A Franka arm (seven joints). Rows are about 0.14 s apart.
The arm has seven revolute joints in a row. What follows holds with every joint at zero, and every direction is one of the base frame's.
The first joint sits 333 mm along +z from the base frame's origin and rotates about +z.
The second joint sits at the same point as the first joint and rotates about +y.
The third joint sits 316 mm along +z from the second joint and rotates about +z.
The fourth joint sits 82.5 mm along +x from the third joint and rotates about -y.
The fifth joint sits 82.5 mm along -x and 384 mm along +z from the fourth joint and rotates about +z.
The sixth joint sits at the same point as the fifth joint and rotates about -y.
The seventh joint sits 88 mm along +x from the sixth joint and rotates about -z.
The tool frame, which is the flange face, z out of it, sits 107 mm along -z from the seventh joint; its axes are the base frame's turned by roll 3.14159, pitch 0 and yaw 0 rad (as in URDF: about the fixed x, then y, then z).
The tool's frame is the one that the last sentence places.
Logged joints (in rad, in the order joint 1, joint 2, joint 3, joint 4, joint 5, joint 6, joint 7), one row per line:
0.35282, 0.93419, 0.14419, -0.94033, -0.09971, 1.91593, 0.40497
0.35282, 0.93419, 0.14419, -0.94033, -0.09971, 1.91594, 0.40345
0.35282, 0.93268, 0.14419, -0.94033, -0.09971, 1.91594, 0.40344
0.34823, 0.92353, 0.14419, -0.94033, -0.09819, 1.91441, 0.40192
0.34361, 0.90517, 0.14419, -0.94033, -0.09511, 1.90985, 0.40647
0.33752, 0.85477, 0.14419, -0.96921, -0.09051, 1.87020, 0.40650
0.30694, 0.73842, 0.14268, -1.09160, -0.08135, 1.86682, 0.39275
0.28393, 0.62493, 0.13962, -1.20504, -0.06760, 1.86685, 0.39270
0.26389, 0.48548, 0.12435, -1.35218, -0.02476, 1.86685, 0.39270
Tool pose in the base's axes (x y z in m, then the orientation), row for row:
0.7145, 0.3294, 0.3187, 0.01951, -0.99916, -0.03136, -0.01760
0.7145, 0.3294, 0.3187, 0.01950, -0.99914, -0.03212, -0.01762
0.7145, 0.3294, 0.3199, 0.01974, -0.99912, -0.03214, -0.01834
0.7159, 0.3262, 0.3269, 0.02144, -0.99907, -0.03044, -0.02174
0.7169, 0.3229, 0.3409, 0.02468, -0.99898, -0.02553, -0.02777
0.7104, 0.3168, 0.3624, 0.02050, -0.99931, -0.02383, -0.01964
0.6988, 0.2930, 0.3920, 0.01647, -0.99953, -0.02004, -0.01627
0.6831, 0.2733, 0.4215, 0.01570, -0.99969, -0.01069, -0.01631
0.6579, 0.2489, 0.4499, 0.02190, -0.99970, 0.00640, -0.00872
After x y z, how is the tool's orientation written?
As a quaternion, w x y z.
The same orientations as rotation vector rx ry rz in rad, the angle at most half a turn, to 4 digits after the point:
-3.1006, -0.0973, -0.0546
-3.1005, -0.0997, -0.0547
-3.1000, -0.0997, -0.0569
-3.0965, -0.0943, -0.0674
-3.0900, -0.0790, -0.0859
-3.0991, -0.0739, -0.0609
-3.1076, -0.0623, -0.0506
-3.1096, -0.0333, -0.0507
-3.0976, 0.0198, -0.0270

